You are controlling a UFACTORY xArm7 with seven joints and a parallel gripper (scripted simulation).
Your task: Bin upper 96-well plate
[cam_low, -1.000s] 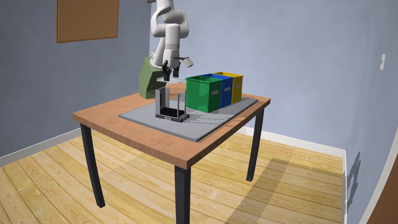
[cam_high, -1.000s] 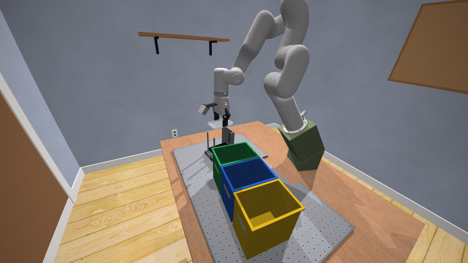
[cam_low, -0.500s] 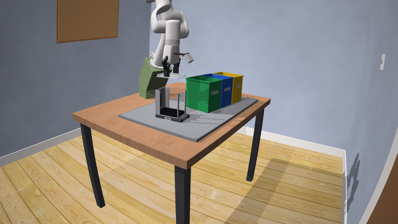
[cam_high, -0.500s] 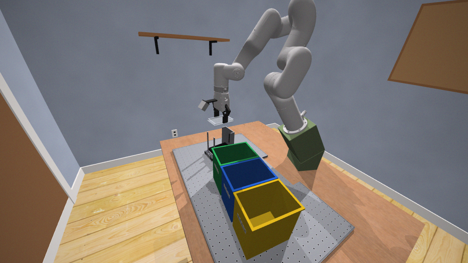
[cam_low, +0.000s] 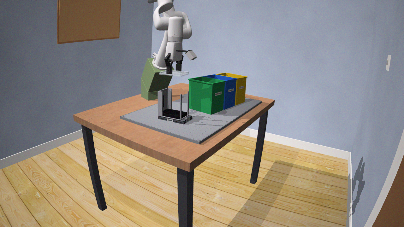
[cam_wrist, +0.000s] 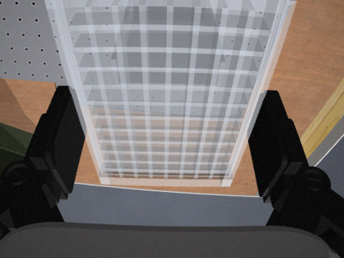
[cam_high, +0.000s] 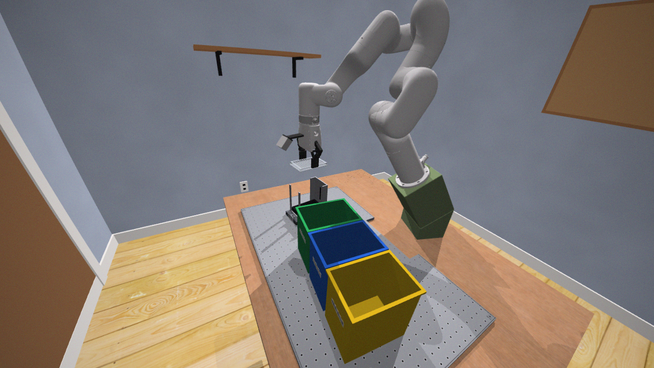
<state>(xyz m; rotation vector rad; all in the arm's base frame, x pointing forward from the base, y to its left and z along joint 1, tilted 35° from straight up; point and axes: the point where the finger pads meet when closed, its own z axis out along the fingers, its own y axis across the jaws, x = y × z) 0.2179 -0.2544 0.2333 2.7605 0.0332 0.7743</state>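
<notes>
My hand is 360 mm to the right of the blue bin, 170 mm above it and 130 mm short of it. Also, from my hand: back wall 170 mm below, 70 mm behind; then clear 96-well plate 10 mm below; then dark plate 230 mm below.
</notes>
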